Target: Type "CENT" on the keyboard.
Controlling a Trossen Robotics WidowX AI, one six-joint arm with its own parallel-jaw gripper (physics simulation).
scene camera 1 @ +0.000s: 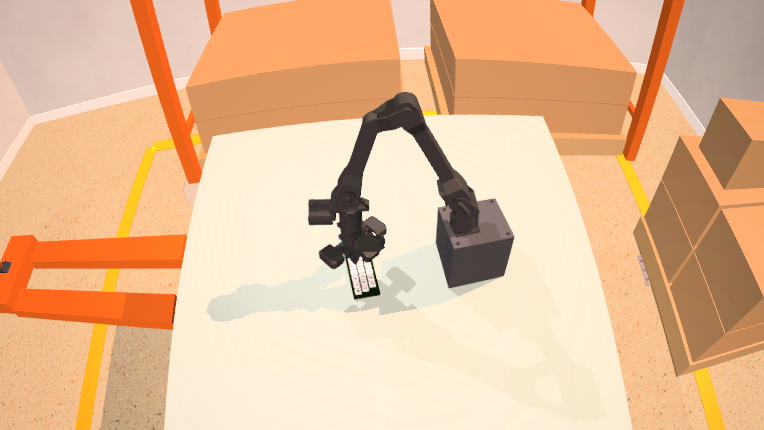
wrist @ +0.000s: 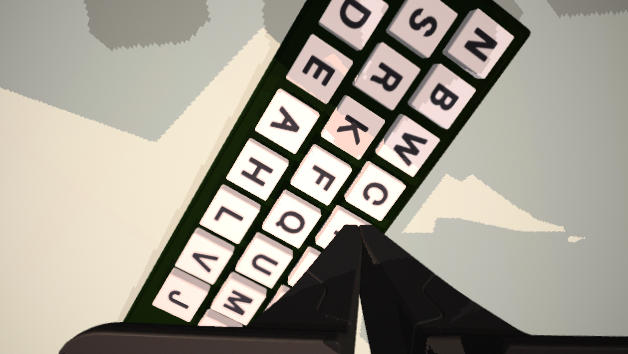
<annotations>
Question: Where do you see a key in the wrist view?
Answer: At 319,68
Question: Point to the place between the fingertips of my gripper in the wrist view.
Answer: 357,238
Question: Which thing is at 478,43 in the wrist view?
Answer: A key.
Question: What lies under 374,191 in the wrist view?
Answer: A key.
</annotations>
